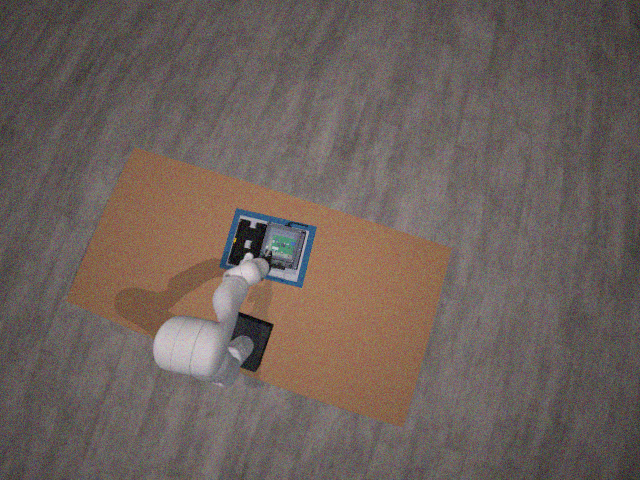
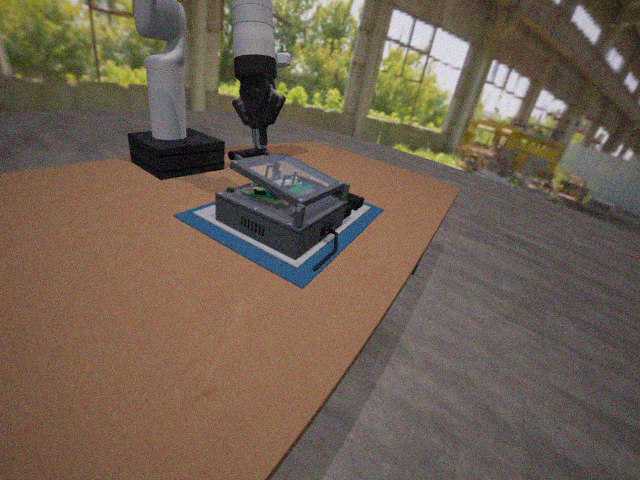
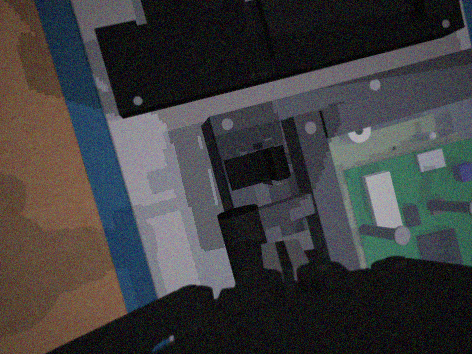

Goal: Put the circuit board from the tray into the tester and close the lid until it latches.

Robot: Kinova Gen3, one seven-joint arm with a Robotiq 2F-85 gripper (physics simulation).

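Where they show: gripper, fingertip midpoint: (image 2: 260, 148) (image 3: 282, 267); arm's base, origin of the base link: (image 1: 242, 346) (image 2: 169, 136).
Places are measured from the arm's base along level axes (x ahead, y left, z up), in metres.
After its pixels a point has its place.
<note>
The grey tester (image 2: 240, 219) @(z -0.054, x 0.451, y -0.072 m) stands on a blue-edged mat. Its clear, grey-framed lid (image 2: 315, 195) @(z 0.012, x 0.548, y -0.002 m) is tilted partly open, its front edge raised towards the arm. The green circuit board (image 1: 283, 246) (image 2: 266, 196) (image 3: 400, 185) lies in the tester under the lid. A black handle (image 2: 247, 153) @(z 0.037, x 0.378, y -0.007 m) (image 3: 242, 225) @(z 0.042, x 0.361, y 0.044 m) sticks out from the lid's raised edge. My gripper (image 1: 268, 254) @(z 0.044, x 0.374, y 0.027 m) (image 2: 260, 147) @(z 0.044, x 0.374, y 0.027 m) (image 3: 282, 267) @(z 0.044, x 0.374, y 0.027 m) is shut and empty, pointing down, with its fingertips right at the handle. Whether they touch it is unclear. The black tray (image 1: 256, 236) @(z -0.067, x 0.462, y 0.158 m) (image 3: 200, 60) @(z -0.067, x 0.365, y 0.130 m) lies beside the tester.
The mat (image 1: 307, 255) @(z -0.083, x 0.471, y -0.101 m) (image 2: 240, 242) @(z -0.083, x 0.474, y -0.088 m) (image 3: 95, 155) @(z -0.083, x 0.295, y 0.080 m) lies on an orange-brown table top (image 1: 361, 299) @(z -0.085, x 0.375, y -0.413 m) (image 2: 155, 310) @(z -0.085, x 0.532, y -0.253 m). A black cable (image 2: 336, 245) @(z -0.071, x 0.590, y 0.027 m) comes from the tester's side. The arm's black base block (image 1: 262, 335) @(z -0.005, x 0.073, y -0.059 m) (image 2: 175, 155) @(z -0.026, x 0.115, y -0.034 m) stands on the arm's side of the table.
</note>
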